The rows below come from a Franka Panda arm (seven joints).
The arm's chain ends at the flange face. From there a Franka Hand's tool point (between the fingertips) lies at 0.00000 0.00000 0.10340 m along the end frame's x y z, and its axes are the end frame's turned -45 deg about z.
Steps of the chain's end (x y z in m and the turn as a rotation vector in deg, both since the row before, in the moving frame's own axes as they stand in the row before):
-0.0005, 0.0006, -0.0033, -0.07, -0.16, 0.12
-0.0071, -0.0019, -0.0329, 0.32, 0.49, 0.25
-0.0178, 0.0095, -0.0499, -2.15, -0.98, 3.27
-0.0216, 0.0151, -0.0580, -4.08, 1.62, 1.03
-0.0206, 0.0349, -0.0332, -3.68, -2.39, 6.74
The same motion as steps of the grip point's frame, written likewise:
-0.0011, 0.0000, -0.0033, 0.06, -0.16, 0.12
-0.0026, -0.0061, -0.0329, -0.12, 0.57, 0.25
-0.0233, -0.0045, -0.0500, -0.83, -2.21, 3.27
-0.0292, 0.0026, -0.0583, -4.03, -1.74, 1.03
-0.0471, 0.0113, -0.0335, -0.91, -4.29, 6.74

